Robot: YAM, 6 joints.
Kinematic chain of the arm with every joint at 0, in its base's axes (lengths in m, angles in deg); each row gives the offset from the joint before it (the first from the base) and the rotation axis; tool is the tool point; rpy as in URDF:
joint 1: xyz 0 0 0.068 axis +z
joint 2: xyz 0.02 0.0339 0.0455 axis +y
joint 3: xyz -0.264 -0.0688 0 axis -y
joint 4: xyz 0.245 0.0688 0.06 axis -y
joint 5: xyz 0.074 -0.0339 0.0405 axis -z
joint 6: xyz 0.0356 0 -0.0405 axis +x
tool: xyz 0 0 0 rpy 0 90 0
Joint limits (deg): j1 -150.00..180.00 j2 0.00..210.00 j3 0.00..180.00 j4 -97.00..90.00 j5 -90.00..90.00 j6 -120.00..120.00
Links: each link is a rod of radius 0.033 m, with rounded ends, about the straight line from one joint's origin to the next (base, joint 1, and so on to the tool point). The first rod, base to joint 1, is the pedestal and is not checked.
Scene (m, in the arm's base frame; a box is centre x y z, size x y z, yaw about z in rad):
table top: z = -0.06
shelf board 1: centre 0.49 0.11 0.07 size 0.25 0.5 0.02 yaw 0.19
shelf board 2: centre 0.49 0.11 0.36 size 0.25 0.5 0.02 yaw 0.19
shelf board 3: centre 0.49 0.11 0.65 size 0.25 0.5 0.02 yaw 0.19
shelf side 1: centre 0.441 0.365 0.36 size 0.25 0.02 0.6 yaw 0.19
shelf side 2: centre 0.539 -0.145 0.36 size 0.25 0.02 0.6 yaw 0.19
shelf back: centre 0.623 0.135 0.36 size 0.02 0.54 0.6 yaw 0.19
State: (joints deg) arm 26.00 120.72 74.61 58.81 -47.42 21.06
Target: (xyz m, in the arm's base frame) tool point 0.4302 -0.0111 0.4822
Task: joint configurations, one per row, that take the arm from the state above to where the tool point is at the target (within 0.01 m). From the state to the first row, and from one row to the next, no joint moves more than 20 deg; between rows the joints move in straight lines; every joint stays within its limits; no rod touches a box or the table.
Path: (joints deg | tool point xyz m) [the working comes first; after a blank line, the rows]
Joints at the target: 180.00 28.30 130.73 68.41 -18.17 21.06
Straight joint move there: touches shelf board 2, shelf side 1.

1: 29.14 109.30 60.40 60.36 -50.27 21.06 | 0.3433 0.2228 0.2367
2: 32.27 97.88 46.18 61.91 -53.12 21.06 | 0.2799 0.2104 0.2368
3: 35.41 86.46 31.97 63.47 -55.97 21.06 | 0.2173 0.1907 0.2271
4: 52.89 77.68 38.47 66.42 -51.82 21.06 | 0.1447 0.2376 0.3069
5: 70.38 68.90 44.98 69.37 -47.68 21.06 | 0.0565 0.2368 0.3851
6: 87.86 60.13 51.48 72.32 -43.54 21.06 | -0.0176 0.1848 0.4544
7: 105.34 51.35 57.99 75.27 -39.39 21.06 | -0.0498 0.0961 0.5081
8: 122.83 42.57 64.50 78.22 -35.25 21.06 | -0.0239 -0.0008 0.5407
9: 140.31 33.79 71.00 81.17 -31.11 21.06 | 0.0577 -0.0718 0.5482
10: 157.79 25.01 77.51 84.11 -26.96 21.06 | 0.1740 -0.0885 0.5286
11: 175.28 16.23 84.01 87.06 -22.82 21.06 | 0.2909 -0.0379 0.4822
12: 176.85 20.26 99.58 80.85 -21.27 21.06 | 0.3408 -0.0317 0.4932
13: 178.43 24.28 115.16 74.63 -19.72 21.06 | 0.3880 -0.0227 0.4930
14: 180.00 28.30 130.73 68.41 -18.17 21.06 | 0.4302 -0.0111 0.4822

